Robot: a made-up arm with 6 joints.
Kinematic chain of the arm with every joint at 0, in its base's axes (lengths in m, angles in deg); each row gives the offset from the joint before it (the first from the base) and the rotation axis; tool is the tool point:
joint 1: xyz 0 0 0.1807 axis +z
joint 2: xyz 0 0.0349 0 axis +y
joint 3: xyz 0 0 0.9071 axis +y
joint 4: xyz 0 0 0.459 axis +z
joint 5: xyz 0 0 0 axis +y
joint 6: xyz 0 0 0.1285 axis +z
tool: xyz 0 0 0
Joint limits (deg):
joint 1: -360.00..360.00
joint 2: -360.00..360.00
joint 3: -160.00..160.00
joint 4: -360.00..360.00
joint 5: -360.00..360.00
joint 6: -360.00..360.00
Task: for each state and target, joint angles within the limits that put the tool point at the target. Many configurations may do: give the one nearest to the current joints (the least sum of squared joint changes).
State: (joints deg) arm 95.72 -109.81 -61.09 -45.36 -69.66 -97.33
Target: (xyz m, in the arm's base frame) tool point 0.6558 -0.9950 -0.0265
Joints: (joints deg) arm 129.15 -77.22 -56.37 -44.01 -71.78 -97.33
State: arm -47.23 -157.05 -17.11 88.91 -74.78 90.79
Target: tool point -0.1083 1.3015 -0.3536
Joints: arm -89.03 -112.17 -1.09 93.01 -70.78 90.79
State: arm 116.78 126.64 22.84 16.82 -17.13 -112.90
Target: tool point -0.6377 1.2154 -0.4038
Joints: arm 116.53 111.47 6.53 16.30 -11.72 -112.90
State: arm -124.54 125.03 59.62 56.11 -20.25 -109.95
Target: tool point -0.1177 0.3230 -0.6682
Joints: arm -73.85 165.49 110.15 65.19 -29.88 -109.95
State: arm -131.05 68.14 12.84 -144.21 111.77 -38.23
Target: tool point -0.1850 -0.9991 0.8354
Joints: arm -99.70 70.61 -33.24 -150.72 128.89 -38.23
